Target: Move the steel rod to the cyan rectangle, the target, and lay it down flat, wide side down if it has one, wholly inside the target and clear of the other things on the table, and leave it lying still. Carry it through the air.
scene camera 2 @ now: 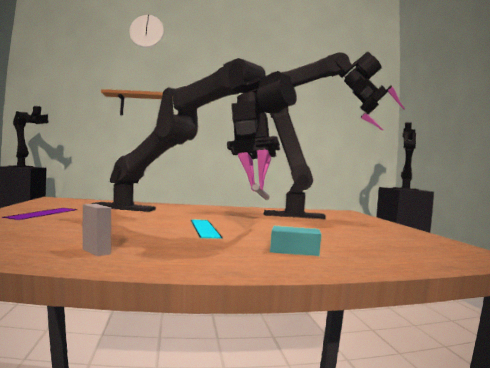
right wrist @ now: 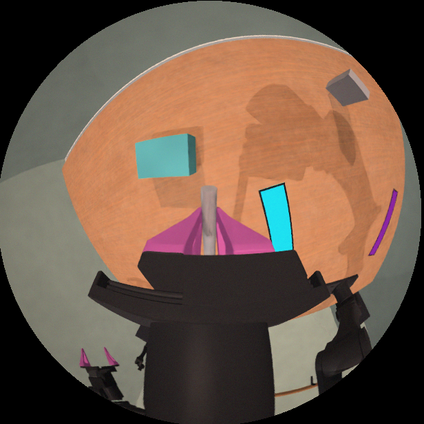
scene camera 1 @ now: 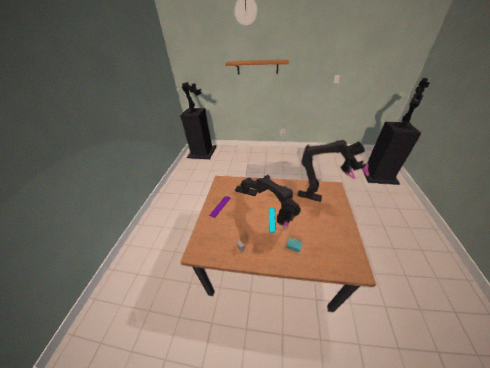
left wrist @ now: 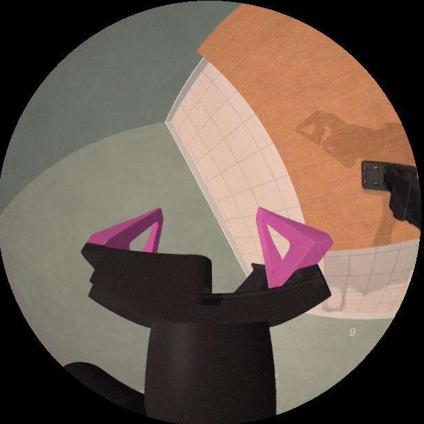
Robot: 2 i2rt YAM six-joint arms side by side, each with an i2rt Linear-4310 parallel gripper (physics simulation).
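Places are measured from the left arm's base along level axes (x ahead, y left, z up), in centimetres.
Pixels of known places: left gripper, fingertip midpoint: [scene camera 2: 393,119] [scene camera 1: 361,177]; right gripper, fingertip midpoint: [scene camera 2: 257,190] [scene camera 1: 285,227]; left arm's base at its link origin: [scene camera 2: 294,215] [scene camera 1: 309,196]; right arm's base at its link origin: [scene camera 2: 123,208] [scene camera 1: 246,191].
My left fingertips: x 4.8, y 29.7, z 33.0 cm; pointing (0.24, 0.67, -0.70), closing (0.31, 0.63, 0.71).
For each thing: its top centre in the pictures, then the offset to it from my left fingertips. "spot": a spot on its surface instead.
- steel rod at its top centre: [scene camera 2: 262,181] dx +33.6, dy -39.4, dz -21.0 cm
- cyan rectangle at a spot on its surface: [scene camera 2: 206,228] [scene camera 1: 272,220] spot: dx +30.6, dy -51.9, dz -32.9 cm
- teal block at its top centre: [scene camera 2: 296,229] [scene camera 1: 294,243] dx +46.8, dy -31.9, dz -29.0 cm
- grey block at its top centre: [scene camera 2: 96,205] [scene camera 1: 240,243] dx +61.2, dy -64.6, dz -25.4 cm
- purple strip at a spot on its surface: [scene camera 2: 40,214] [scene camera 1: 220,208] spot: dx +34.3, dy -95.4, dz -32.9 cm
The steel rod [scene camera 2: 262,193] [right wrist: 209,197] is a thin grey cylinder held in the air above the table. My right gripper [scene camera 1: 286,225] [scene camera 2: 256,186] [right wrist: 208,212] is shut on it, and part of the rod is hidden by the fingers. The cyan rectangle [scene camera 1: 272,220] [scene camera 2: 206,228] [right wrist: 280,220] is flat on the table and has a dark outline. In both scene views the right gripper is to the right of the rectangle, not over it. My left gripper [scene camera 1: 359,172] [scene camera 2: 393,119] [left wrist: 209,212] is open and empty, high up at the right of the scene views.
A teal block [scene camera 1: 294,245] [scene camera 2: 295,241] [right wrist: 164,156] lies nearer the front, right of the rectangle in the scene views. A grey block [scene camera 1: 241,246] [scene camera 2: 96,229] [right wrist: 347,88] stands at front left. A purple strip [scene camera 1: 220,206] [scene camera 2: 40,214] [right wrist: 384,223] lies at the table's left.
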